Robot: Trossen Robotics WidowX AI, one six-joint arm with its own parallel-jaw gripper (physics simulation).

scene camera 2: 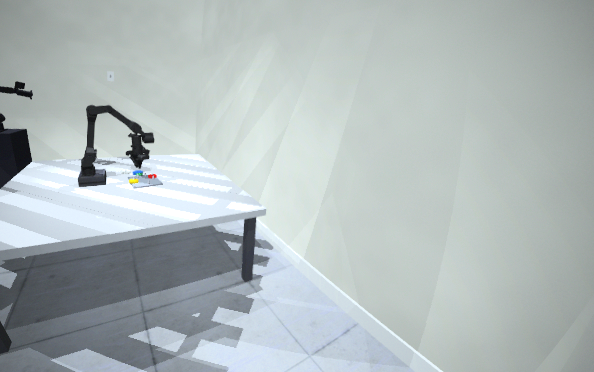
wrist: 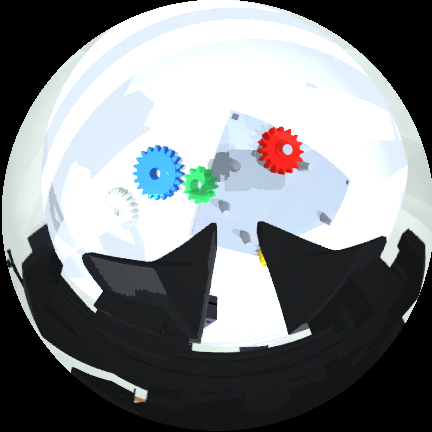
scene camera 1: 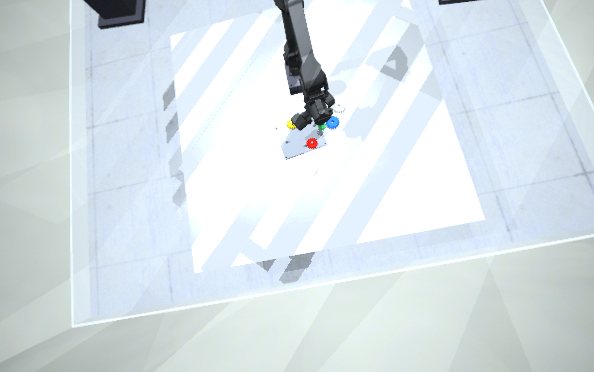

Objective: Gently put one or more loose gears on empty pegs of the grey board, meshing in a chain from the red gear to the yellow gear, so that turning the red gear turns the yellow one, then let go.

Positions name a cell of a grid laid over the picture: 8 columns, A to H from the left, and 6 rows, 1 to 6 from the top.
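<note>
My gripper (wrist: E4) is visible, together with a green gear (wrist: D3) and a blue gear (wrist: C3).
</note>
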